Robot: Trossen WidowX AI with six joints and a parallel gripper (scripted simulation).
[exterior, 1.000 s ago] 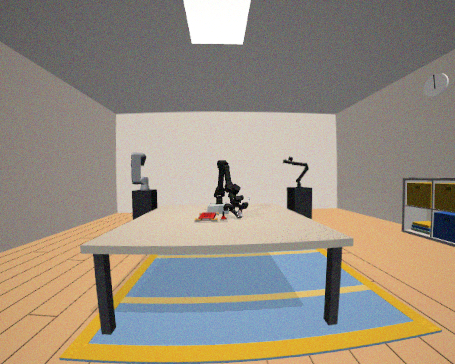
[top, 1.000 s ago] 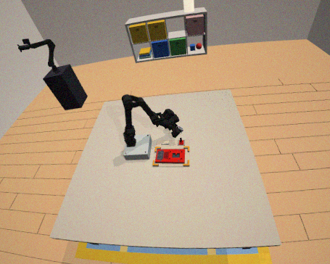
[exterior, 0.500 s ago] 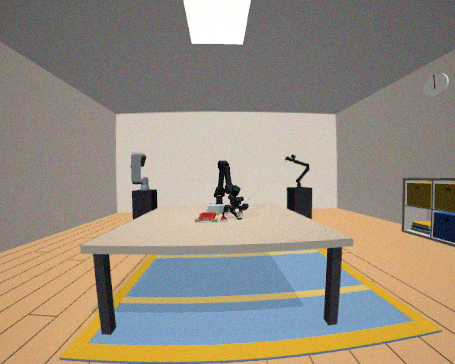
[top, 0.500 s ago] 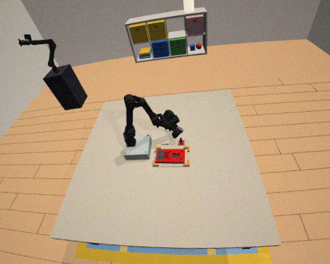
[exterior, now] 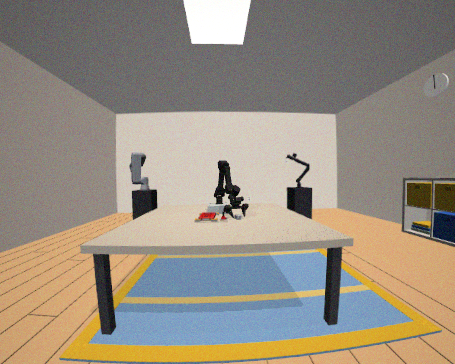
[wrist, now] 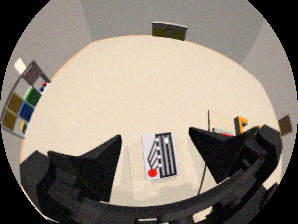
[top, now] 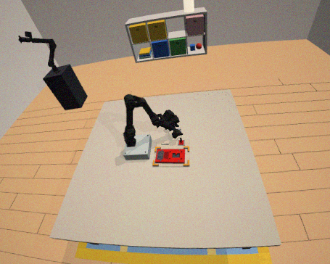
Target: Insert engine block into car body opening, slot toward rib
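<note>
The engine block is 2 cm behind my gripper tip and 1 cm to the right of it.
</note>
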